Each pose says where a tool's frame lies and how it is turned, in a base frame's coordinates. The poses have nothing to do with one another.
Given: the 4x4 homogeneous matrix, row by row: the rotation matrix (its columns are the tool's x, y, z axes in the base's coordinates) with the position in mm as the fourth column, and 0 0 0 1 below. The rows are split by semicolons.
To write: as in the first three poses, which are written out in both.
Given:
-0.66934 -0.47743 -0.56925 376; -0.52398 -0.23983 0.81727 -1; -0.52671 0.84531 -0.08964 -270; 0 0 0 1
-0.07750 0.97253 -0.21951 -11; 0.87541 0.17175 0.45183 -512; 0.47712 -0.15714 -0.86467 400; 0 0 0 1
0.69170 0.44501 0.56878 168; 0.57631 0.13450 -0.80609 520; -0.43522 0.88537 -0.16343 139; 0 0 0 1
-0.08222 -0.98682 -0.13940 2; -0.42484 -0.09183 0.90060 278; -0.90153 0.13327 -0.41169 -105; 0 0 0 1
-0.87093 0.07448 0.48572 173; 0.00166 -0.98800 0.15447 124; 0.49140 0.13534 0.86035 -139; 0 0 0 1
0.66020 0.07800 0.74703 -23; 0.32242 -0.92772 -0.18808 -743; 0.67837 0.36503 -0.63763 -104; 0 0 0 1
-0.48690 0.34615 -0.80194 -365; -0.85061 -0.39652 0.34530 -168; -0.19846 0.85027 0.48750 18; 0 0 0 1
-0.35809 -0.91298 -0.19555 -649; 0.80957 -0.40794 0.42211 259; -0.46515 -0.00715 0.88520 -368; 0 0 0 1
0.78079 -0.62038 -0.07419 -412; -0.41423 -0.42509 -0.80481 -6; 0.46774 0.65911 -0.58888 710; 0 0 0 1
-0.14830 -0.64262 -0.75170 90; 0.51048 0.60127 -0.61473 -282; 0.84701 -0.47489 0.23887 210; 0 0 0 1
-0.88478 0.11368 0.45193 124; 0.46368 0.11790 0.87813 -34; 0.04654 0.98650 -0.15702 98; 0 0 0 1
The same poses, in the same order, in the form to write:
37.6 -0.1 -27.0 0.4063 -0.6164 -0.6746 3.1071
-1.1 -51.2 40.0 -0.6546 -0.7488 -0.1044 2.6578
16.8 52.0 13.9 0.8580 0.5093 0.0666 1.7402
0.2 27.8 -10.5 -0.6296 0.6253 0.4611 2.4863
17.3 12.4 -13.9 -0.2534 -0.0752 -0.9644 3.1038
-2.3 -74.3 -10.4 0.9088 0.1128 0.4016 2.8324
-36.5 -16.8 1.8 0.3526 -0.4213 -0.8356 2.3433
-64.9 25.9 -36.8 -0.2391 0.1501 0.9593 2.0269
-41.2 -0.6 71.0 0.9297 -0.3442 0.1309 2.2352
9.0 -28.2 21.0 0.0708 -0.8090 0.5835 1.7255
12.4 -3.4 9.8 0.1983 0.7419 0.6405 2.8649

